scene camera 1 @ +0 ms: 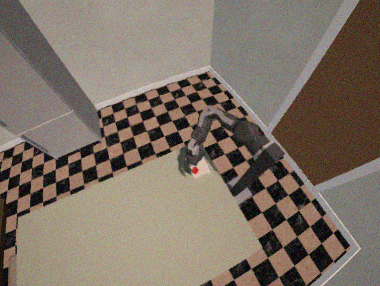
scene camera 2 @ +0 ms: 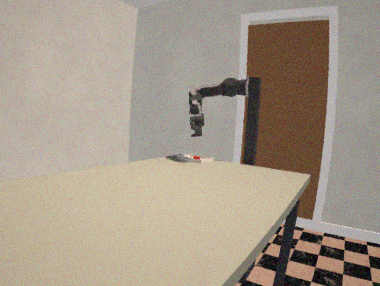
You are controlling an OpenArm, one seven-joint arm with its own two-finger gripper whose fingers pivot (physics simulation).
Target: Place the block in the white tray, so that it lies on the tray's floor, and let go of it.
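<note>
The red block (scene camera 1: 195, 170) (scene camera 2: 196, 157) is small and lies in the white tray (scene camera 1: 204, 169) (scene camera 2: 206, 160), near one side of it. In the scene camera 2 view its upper part shows over the tray's near wall; its underside is hidden, and its exact tilt is too small to tell. The tray stands on the table near its far edge. My gripper (scene camera 1: 189, 163) (scene camera 2: 196, 135) is open and empty. It hangs above the tray and block with a clear gap in the scene camera 2 view. In the scene camera 1 view it covers part of the tray.
The pale table (scene camera 1: 125, 225) (scene camera 2: 125, 210) reaches toward both cameras. The arm's dark upright post (scene camera 2: 253, 120) stands behind the table's far edge. A grey cabinet (scene camera 1: 75, 135) stands at the left, and a brown door (scene camera 1: 335, 100) (scene camera 2: 287, 100) is behind the arm.
</note>
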